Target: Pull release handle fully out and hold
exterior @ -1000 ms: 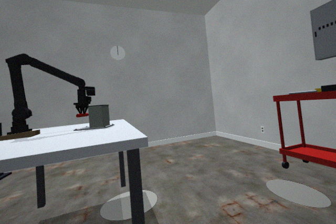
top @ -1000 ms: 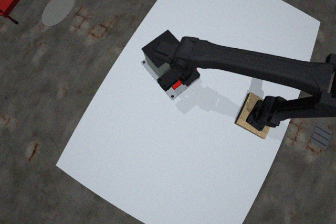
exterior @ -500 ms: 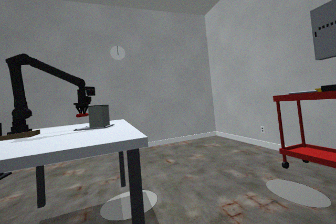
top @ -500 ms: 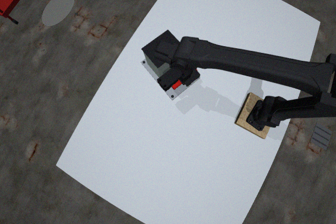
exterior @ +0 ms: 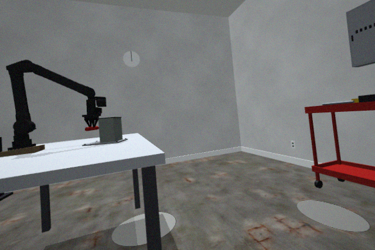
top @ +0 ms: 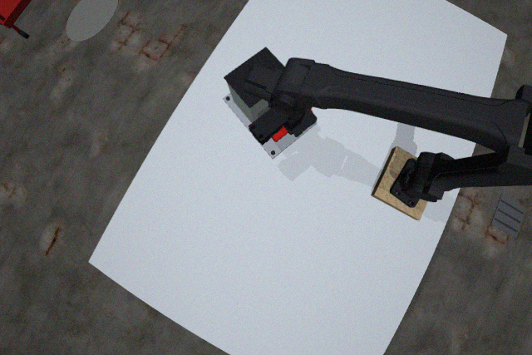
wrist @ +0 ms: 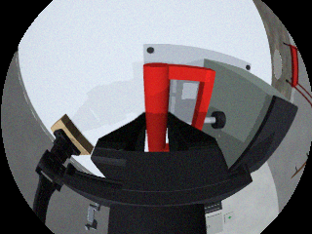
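Now: the release handle 50 mm ahead of my hand, 20 mm to the right of it and 10 mm below it. From my hand the other things lie so: baseplate (90 mm ahead, 30 mm to the right, 110 mm below).
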